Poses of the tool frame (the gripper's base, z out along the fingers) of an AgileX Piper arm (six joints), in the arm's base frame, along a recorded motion.
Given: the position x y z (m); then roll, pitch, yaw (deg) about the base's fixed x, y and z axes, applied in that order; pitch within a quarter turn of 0, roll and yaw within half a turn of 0.
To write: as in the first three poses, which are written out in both.
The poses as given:
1: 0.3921, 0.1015, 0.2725, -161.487, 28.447, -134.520
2: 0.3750, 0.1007, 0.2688, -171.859, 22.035, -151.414
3: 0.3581, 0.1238, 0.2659, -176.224, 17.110, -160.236
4: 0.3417, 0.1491, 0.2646, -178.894, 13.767, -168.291
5: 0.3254, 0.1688, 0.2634, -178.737, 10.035, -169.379
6: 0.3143, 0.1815, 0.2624, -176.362, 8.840, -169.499
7: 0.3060, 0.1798, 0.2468, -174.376, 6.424, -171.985
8: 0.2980, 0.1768, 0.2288, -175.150, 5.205, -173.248
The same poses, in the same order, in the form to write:
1: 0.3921, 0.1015, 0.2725, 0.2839, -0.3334, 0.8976, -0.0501
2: 0.3750, 0.1007, 0.2688, 0.2019, -0.2286, 0.9521, -0.0205
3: 0.3581, 0.1238, 0.2659, 0.1521, -0.1648, 0.9745, -0.0066
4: 0.3417, 0.1491, 0.2646, 0.1202, -0.1001, 0.9877, 0.0027
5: 0.3254, 0.1688, 0.2634, 0.0881, -0.0912, 0.9919, -0.0028
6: 0.3143, 0.1815, 0.2624, 0.0796, -0.0888, 0.9926, -0.0245
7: 0.3060, 0.1798, 0.2468, 0.0592, -0.0670, 0.9950, -0.0450
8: 0.2980, 0.1768, 0.2288, 0.0478, -0.0569, 0.9965, -0.0395
